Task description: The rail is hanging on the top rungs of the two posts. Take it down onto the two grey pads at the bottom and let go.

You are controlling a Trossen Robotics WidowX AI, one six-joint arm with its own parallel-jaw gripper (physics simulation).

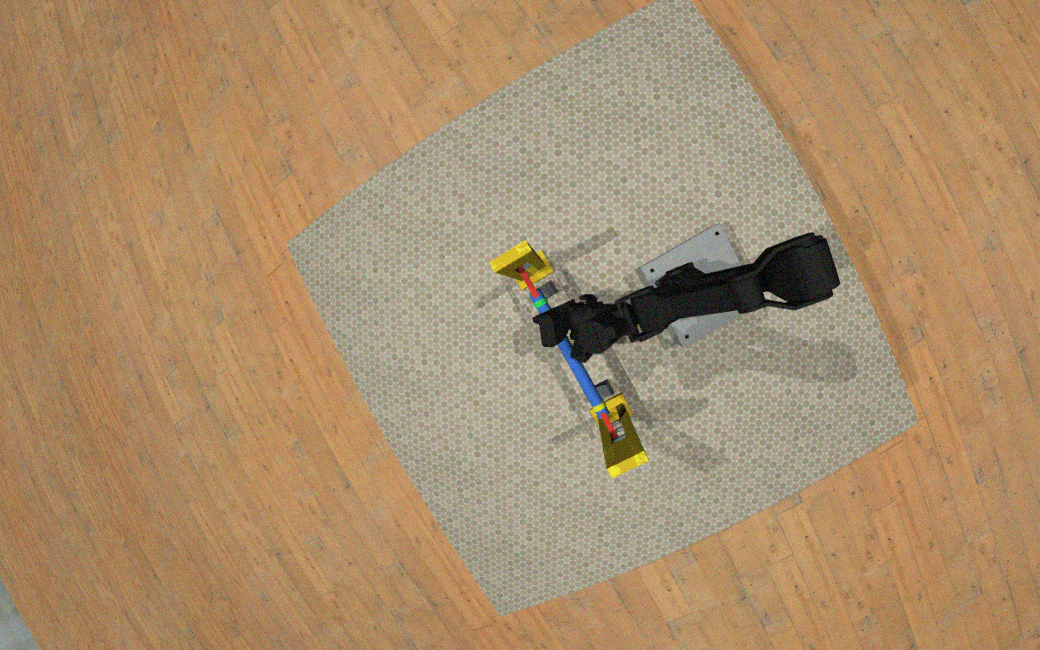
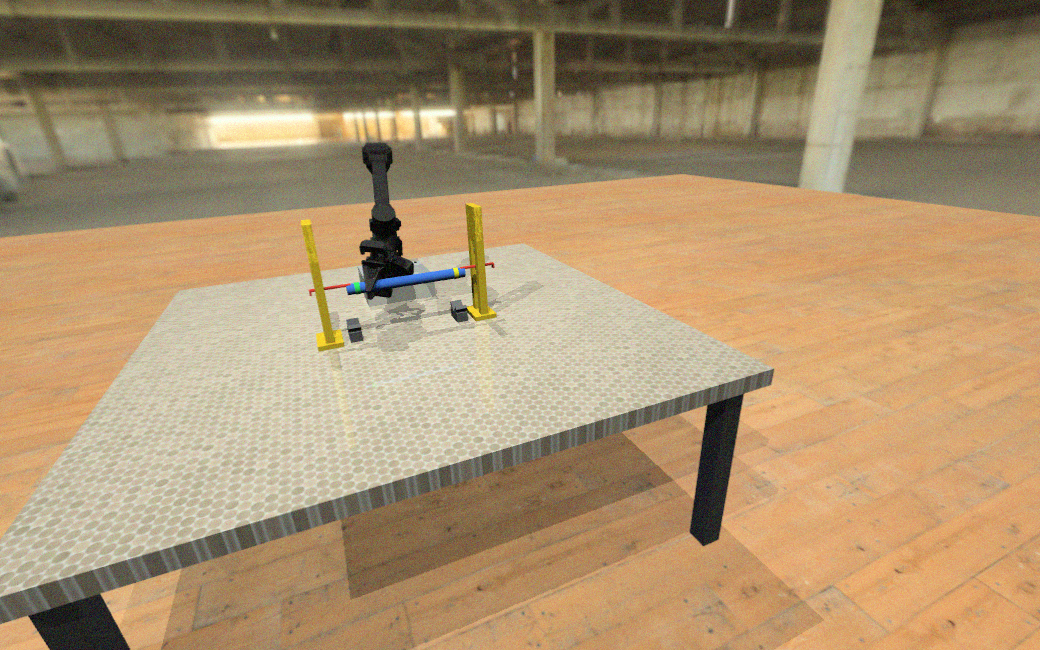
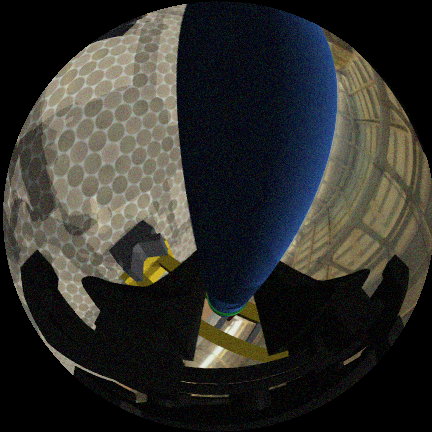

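Seen in the pictures: gripper, fingertip midpoint: (image 1: 536,317) (image 2: 368,295); arm's base, link origin: (image 1: 674,286).
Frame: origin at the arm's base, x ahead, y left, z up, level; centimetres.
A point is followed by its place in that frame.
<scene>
The blue rail (image 1: 579,367) @(x 26.7, y 2.2, z 6.9 cm) (image 2: 421,279) @(x 28.5, y 2.2, z 5.8 cm) (image 3: 240,125), with red rod ends and a green and a yellow band, is roughly level, about halfway up the yellow posts, well above the pads. My gripper (image 1: 553,331) (image 2: 378,286) @(x 28.5, y -11.2, z 4.1 cm) (image 3: 227,249) @(x 28.5, y -11.2, z 4.1 cm) is shut on the rail, nearer its green-banded end. The rods reach the far post (image 1: 510,262) @(x 24.9, y -20.8, z 22.5 cm) (image 2: 320,302) @(x 27.9, y -22.3, z 4.4 cm) and the near post (image 1: 627,450) @(x 26.6, y 17.3, z 19.5 cm) (image 2: 476,249) @(x 30.8, y 16.9, z 11.8 cm); whether they rest on rungs cannot be told. Two dark grey pads stand beside the post feet: one (image 1: 546,288) @(x 23.8, y -15.8, z -4.3 cm) (image 2: 354,329) @(x 27.3, y -15.8, z -4.3 cm) (image 3: 137,252) @(x 24.6, y -15.1, z -4.9 cm) near the green end, the other (image 1: 605,388) @(x 25.4, y 11.6, z -3.7 cm) (image 2: 458,310) @(x 29.6, y 11.0, z -4.2 cm) near the yellow end.
A light grey base plate (image 1: 717,249) @(x -12.7, y -1.3, z -0.2 cm) lies under my arm on the tiled table (image 1: 475,475) @(x 67.8, y 14.6, z -7.4 cm) (image 2: 253,429) @(x 57.0, y -39.7, z -7.4 cm). The yellow posts stand close beyond both rail ends. The wooden floor (image 1: 191,229) (image 2: 882,459) surrounds the table.
</scene>
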